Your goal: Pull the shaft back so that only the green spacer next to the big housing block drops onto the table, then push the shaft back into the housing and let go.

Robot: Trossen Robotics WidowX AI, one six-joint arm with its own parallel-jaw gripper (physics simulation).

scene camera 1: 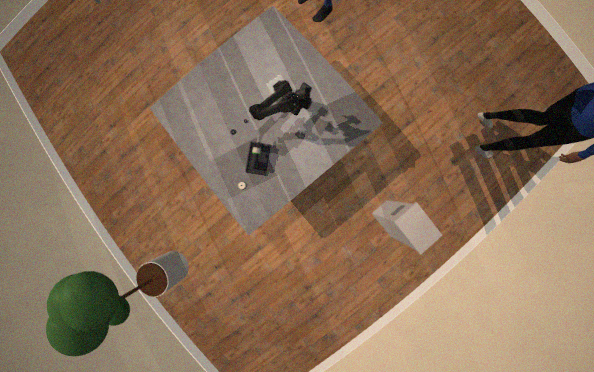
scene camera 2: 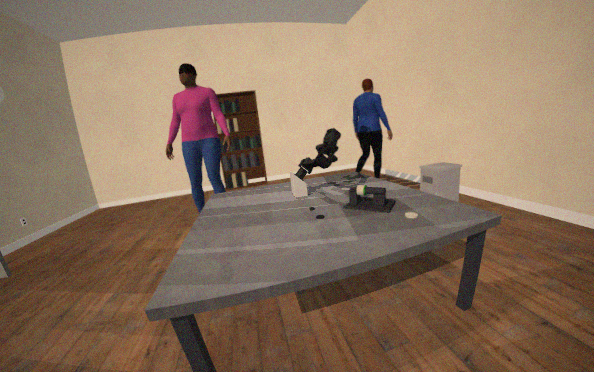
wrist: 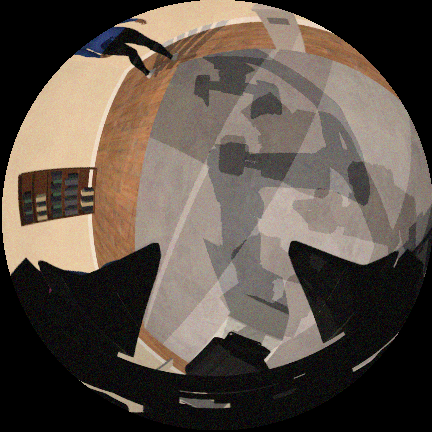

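The dark fixture stands on the table. Its big black housing block is at one side. A thin green spacer sits up in the fixture beside the housing block, against a wider cream piece. The shaft itself is too small to make out. My gripper is open and empty, with its two black fingers wide apart in the wrist view. It is raised above the table near the arm's base, well away from the fixture. The fixture's parts cannot be made out in the wrist view.
A cream disc lies on the table beside the fixture. Two small dark round pieces lie on the other side. The black arm rises from its white base.
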